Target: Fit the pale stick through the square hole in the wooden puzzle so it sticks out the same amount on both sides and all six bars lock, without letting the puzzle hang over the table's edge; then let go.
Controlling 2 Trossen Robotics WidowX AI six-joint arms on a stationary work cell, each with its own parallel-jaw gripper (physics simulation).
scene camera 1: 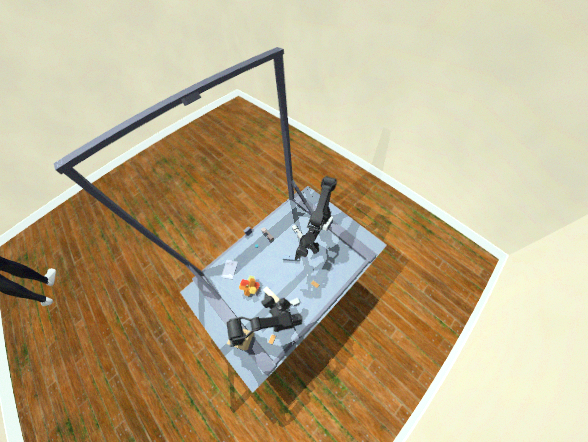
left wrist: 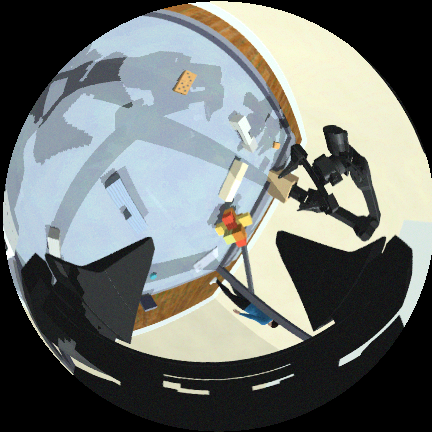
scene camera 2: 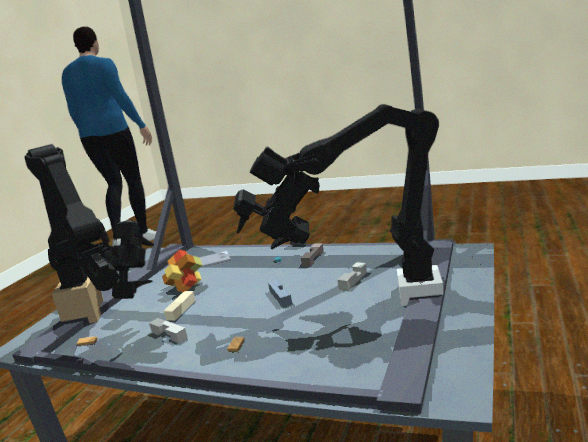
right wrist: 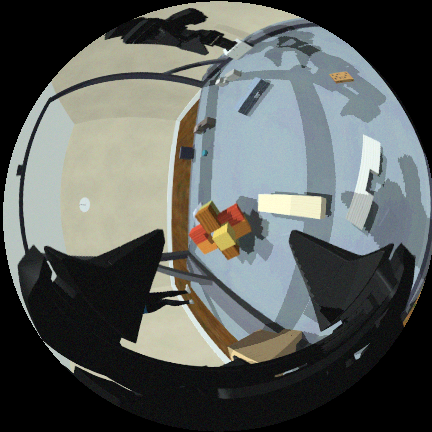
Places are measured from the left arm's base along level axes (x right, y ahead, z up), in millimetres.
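Where they show: left gripper, fingertip midpoint: (scene camera 1: 296,255) (left wrist: 214,241) (scene camera 2: 254,240) (right wrist: 194,49); right gripper, fingertip midpoint: (left wrist: 287,193) (scene camera 2: 152,263) (right wrist: 229,236); left arm's base, link origin: (scene camera 2: 418,275) (right wrist: 231,45); right arm's base, link origin: (left wrist: 291,189) (scene camera 2: 74,283).
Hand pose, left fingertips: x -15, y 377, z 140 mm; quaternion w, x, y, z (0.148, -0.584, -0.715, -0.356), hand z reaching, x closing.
Note:
Each offset is from my left fingertips to the centre of the thing. "spot": to the spot under its first point.
The pale stick {dx +38, dy +247, dz -176 mm} (scene camera 1: 271,294) (scene camera 2: 180,305) (left wrist: 233,180) (right wrist: 292,205) lies flat on the table, apart from the puzzle and in front of it in scene camera 2. The wooden puzzle (scene camera 1: 249,286) (scene camera 2: 184,271) (left wrist: 233,226) (right wrist: 225,227), a cluster of red, orange and yellow bars, rests on the table at the left. I cannot make out its square hole. My left gripper (scene camera 2: 257,239) (left wrist: 214,241) is open and empty, above the table behind a blue-grey notched bar. My right gripper (right wrist: 229,236) is open and empty, raised left of the stick and puzzle in scene camera 2.
The blue-grey bar {dx +66, dy -22, dz -176 mm} (scene camera 2: 280,293) (left wrist: 125,197) lies mid-table. A white notched bar {dx -92, dy +234, dz -176 mm} (scene camera 2: 175,332) (right wrist: 371,150) lies before the stick. A grey bar {dx +130, dy -211, dz -176 mm} (scene camera 2: 352,276), brown block {dx +308, dy -86, dz -176 mm} (scene camera 2: 312,255), two dominoes {dx -157, dy +46, dz -186 mm} (scene camera 2: 236,344) {dx -108, dy +456, dz -186 mm} (scene camera 2: 87,341), a teal bit {spot: dx +313, dy +24, dz -182 mm} (scene camera 2: 277,259) and a pale card {dx +378, dy +260, dz -187 mm} (scene camera 2: 212,258) also lie there.

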